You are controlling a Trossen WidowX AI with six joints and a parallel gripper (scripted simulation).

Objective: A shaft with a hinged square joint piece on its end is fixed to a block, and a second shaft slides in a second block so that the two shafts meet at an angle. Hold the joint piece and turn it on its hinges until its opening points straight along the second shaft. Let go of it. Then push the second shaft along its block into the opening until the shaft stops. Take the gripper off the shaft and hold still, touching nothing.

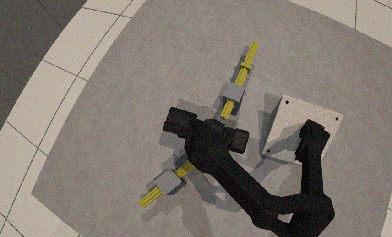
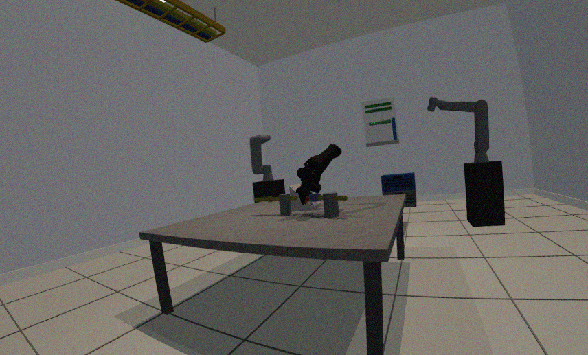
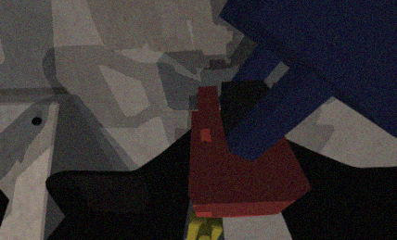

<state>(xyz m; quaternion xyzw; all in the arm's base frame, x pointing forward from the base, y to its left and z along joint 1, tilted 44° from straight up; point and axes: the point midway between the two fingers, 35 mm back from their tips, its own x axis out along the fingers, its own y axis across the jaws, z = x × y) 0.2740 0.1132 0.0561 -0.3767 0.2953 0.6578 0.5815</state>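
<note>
My gripper tip is 30 mm below the dark red joint piece and 10 mm to the right of it.
</note>
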